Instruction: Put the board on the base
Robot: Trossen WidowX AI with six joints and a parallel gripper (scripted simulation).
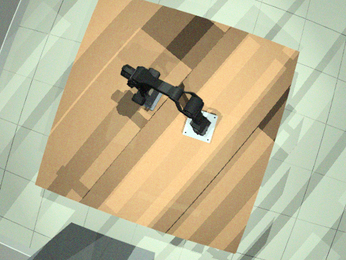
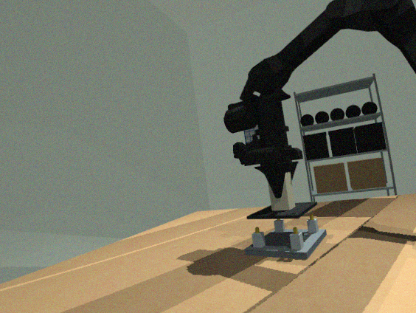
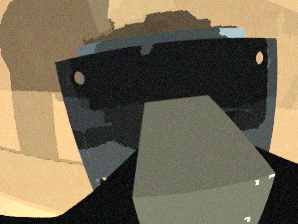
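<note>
Right now my gripper tip is 90 mm above the grey base. The rest, counted from my gripper tip: black board: 10 mm below.
</note>
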